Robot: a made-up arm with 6 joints. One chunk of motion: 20 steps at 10 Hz.
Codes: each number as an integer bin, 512 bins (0 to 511) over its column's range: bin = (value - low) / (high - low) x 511, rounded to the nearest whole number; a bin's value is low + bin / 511 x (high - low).
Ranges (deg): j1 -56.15..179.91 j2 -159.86..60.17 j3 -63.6..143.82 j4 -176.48..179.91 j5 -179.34..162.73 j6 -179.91..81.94
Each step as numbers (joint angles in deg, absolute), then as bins.
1 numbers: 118.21 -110.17 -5.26 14.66 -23.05 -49.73
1 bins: 377 115 144 274 233 254
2 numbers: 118.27 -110.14 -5.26 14.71 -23.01 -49.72
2 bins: 378 115 144 274 234 254
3 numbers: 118.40 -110.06 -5.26 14.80 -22.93 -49.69
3 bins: 378 116 144 274 234 254
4 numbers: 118.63 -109.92 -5.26 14.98 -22.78 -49.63
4 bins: 378 116 144 275 234 254
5 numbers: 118.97 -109.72 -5.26 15.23 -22.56 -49.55
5 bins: 379 116 144 275 234 254
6 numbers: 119.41 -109.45 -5.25 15.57 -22.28 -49.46
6 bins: 380 117 144 275 235 255
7 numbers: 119.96 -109.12 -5.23 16.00 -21.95 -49.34
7 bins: 381 118 144 276 235 255
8 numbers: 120.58 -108.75 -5.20 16.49 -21.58 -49.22
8 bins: 383 119 144 277 236 255
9 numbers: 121.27 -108.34 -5.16 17.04 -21.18 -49.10
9 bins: 384 120 144 277 236 255
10 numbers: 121.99 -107.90 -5.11 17.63 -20.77 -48.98
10 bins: 386 121 144 278 237 256
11 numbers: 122.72 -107.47 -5.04 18.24 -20.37 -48.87
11 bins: 387 122 144 279 237 256
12 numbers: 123.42 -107.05 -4.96 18.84 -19.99 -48.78
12 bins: 389 123 144 280 238 256
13 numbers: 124.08 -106.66 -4.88 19.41 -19.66 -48.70
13 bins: 390 124 145 281 239 256
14 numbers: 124.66 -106.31 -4.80 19.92 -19.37 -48.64
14 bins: 391 124 145 282 239 256
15 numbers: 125.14 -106.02 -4.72 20.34 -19.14 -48.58
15 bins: 392 125 145 282 239 256
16 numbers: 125.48 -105.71 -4.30 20.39 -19.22 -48.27
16 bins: 393 126 146 282 239 257
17 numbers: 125.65 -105.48 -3.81 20.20 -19.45 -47.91
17 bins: 394 126 147 282 239 258
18 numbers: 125.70 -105.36 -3.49 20.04 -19.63 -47.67
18 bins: 394 127 148 282 239 258
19 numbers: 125.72 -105.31 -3.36 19.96 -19.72 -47.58
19 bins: 394 127 148 282 238 258
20 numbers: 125.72 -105.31 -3.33 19.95 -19.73 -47.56
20 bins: 394 127 148 282 238 258
